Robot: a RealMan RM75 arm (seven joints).
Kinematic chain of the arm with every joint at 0, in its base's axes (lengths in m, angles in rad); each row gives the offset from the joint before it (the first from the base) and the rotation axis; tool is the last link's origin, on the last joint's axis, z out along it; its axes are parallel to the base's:
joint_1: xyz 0 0 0.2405 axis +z
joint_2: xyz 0 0 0 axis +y
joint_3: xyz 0 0 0.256 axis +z
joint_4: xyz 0 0 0 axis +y
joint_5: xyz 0 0 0.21 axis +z
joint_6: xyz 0 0 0 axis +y
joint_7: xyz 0 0 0.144 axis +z
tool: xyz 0 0 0
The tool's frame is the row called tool.
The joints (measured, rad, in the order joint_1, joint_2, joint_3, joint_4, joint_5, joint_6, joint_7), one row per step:
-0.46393, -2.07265, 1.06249, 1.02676, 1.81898, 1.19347, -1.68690
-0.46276, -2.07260, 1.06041, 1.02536, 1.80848, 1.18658, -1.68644
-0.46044, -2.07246, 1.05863, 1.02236, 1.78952, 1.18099, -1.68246
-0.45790, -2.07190, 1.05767, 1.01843, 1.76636, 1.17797, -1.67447
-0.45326, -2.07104, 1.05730, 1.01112, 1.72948, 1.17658, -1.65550
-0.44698, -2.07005, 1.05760, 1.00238, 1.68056, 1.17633, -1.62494
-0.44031, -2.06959, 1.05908, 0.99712, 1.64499, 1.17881, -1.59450
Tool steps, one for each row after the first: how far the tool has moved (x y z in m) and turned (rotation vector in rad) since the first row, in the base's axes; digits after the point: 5 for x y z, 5 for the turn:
-0.00007, 0.00086, 0.00127, 0.00969, -0.00971, 0.00462
0.00016, 0.00140, 0.00267, 0.02022, -0.02599, 0.00730
0.00071, 0.00163, 0.00403, 0.02983, -0.04400, 0.00596
0.00141, 0.00137, 0.00566, 0.04297, -0.06945, -0.00135
0.00252, 0.00083, 0.00791, 0.06181, -0.09971, -0.01622
0.00299, -0.00032, 0.00936, 0.07650, -0.11675, -0.03341

